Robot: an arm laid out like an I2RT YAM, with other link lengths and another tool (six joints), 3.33 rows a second.
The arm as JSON. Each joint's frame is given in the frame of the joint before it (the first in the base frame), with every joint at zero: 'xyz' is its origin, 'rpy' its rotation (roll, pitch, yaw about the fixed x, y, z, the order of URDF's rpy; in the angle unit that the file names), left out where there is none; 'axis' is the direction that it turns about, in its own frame. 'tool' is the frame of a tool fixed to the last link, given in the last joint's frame.
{
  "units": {
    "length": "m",
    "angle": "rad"
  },
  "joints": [
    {
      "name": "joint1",
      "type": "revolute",
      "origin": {
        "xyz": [
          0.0,
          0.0,
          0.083
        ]
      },
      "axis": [
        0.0,
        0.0,
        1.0
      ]
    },
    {
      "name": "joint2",
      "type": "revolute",
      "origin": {
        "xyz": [
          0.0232,
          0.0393,
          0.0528
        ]
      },
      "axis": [
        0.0,
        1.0,
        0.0
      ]
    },
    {
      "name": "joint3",
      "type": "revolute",
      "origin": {
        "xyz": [
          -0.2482,
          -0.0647,
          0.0
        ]
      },
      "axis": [
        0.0,
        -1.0,
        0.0
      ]
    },
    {
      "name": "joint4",
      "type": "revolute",
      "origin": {
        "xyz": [
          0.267,
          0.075,
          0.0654
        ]
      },
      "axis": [
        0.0,
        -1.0,
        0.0
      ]
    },
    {
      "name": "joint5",
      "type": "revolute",
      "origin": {
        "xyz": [
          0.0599,
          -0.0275,
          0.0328
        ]
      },
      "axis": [
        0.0,
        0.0,
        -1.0
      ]
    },
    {
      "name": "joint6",
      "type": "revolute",
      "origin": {
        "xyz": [
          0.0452,
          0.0,
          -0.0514
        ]
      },
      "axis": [
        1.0,
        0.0,
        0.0
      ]
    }
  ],
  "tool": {
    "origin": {
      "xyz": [
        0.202,
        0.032,
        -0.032
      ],
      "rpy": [
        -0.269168,
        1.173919,
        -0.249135
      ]
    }
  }
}
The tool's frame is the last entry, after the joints.
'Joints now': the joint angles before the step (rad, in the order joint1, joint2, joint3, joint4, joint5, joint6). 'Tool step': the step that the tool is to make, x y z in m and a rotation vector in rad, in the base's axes. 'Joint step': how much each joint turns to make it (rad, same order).
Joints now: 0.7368 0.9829 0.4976 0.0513 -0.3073 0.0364
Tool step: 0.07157 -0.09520 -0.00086 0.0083 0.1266 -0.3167
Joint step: -0.3758 -0.1156 -0.0019 -0.2033 -0.0855 0.0401
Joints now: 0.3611 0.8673 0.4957 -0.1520 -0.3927 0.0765
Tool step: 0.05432 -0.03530 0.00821 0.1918 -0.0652 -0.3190
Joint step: -0.0405 -0.0706 -0.1877 0.3236 0.1907 0.2701
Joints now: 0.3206 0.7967 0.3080 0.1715 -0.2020 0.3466
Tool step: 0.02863 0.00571 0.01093 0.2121 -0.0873 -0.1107
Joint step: 0.0554 0.2018 -0.1110 0.4967 0.1241 0.2041
